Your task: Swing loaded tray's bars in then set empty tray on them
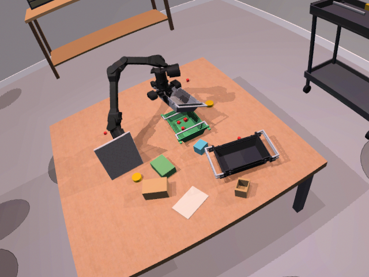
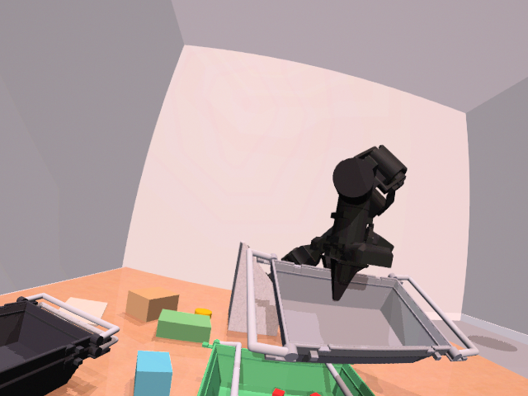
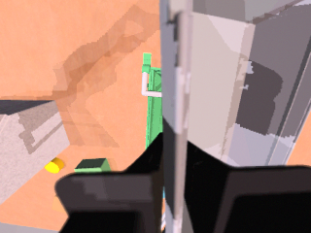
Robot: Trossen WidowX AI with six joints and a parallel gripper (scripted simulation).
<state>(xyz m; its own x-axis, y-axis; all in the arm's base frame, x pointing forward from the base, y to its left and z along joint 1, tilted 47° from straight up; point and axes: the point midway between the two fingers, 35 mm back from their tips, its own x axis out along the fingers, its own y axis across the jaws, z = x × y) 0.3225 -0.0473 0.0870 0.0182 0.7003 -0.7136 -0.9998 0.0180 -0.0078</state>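
The grey tray is 7 cm ahead of my gripper tip. The rest, counted from my gripper tip: white sheet: 50 cm to the right, 22 cm behind, 18 cm below; blue cube: 27 cm to the right, 16 cm below, 1 cm ahead; green block: 25 cm to the right, 21 cm behind, 16 cm below.
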